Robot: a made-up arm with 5 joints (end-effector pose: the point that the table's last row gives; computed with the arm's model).
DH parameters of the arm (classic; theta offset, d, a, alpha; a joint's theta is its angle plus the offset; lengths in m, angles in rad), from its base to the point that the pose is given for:
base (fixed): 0 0 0 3.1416
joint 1: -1.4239 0 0.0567 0
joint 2: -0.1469 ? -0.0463 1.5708
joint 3: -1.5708 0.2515 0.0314 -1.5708
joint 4: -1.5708 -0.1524 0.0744 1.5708
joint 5: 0.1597 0 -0.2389 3.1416
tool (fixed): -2.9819 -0.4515 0 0
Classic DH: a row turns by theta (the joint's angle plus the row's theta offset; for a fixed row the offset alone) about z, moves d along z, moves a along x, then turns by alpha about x.
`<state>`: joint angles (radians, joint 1 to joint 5).
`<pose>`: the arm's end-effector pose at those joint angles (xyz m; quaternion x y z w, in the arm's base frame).
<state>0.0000 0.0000 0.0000 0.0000 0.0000</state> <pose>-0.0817 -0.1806 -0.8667 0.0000 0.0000 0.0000 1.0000</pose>
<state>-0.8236 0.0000 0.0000 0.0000 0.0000</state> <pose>0.0769 -0.1827 -0.8667 0.0000 0.0000 0.4003 0.9164</pose>
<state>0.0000 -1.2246 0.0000 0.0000 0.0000</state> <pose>0.2004 -0.1089 -0.8667 0.0000 0.0000 0.5747 0.8183</pose>
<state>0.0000 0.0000 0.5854 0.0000 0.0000</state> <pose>-0.0817 -0.3810 -0.6916 -0.2885 0.0000 0.0000 0.9575</pose>
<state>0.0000 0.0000 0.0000 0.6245 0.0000</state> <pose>-0.3762 -0.1806 -0.8759 0.0000 0.3072 0.0000 0.9516</pose>
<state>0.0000 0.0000 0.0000 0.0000 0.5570</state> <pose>-0.1375 -0.2995 -0.8667 0.0000 0.0000 -0.2749 0.9615</pose>
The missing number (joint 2, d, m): 0.4466
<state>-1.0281 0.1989 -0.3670 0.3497 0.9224</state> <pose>-0.1173 -0.3993 -0.9557 -0.0163 0.2475 -0.0134 0.9686</pose>
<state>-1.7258 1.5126 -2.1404 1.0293 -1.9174</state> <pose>-0.7390 -0.1552 -0.3236 -0.6806 0.4192 -0.5746 0.1755</pose>
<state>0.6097 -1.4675 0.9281 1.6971 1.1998</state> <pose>-0.2746 -0.6083 -0.0703 -0.7274 0.0926 -0.4315 0.5254</pose>
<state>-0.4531 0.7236 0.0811 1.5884 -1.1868</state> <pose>-0.6940 0.2467 -0.4606 0.4534 0.5507 0.2838 0.6409</pose>
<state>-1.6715 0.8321 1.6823 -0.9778 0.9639</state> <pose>0.1859 -0.0282 -0.0592 -0.1627 -0.7104 0.3128 0.6092</pose>
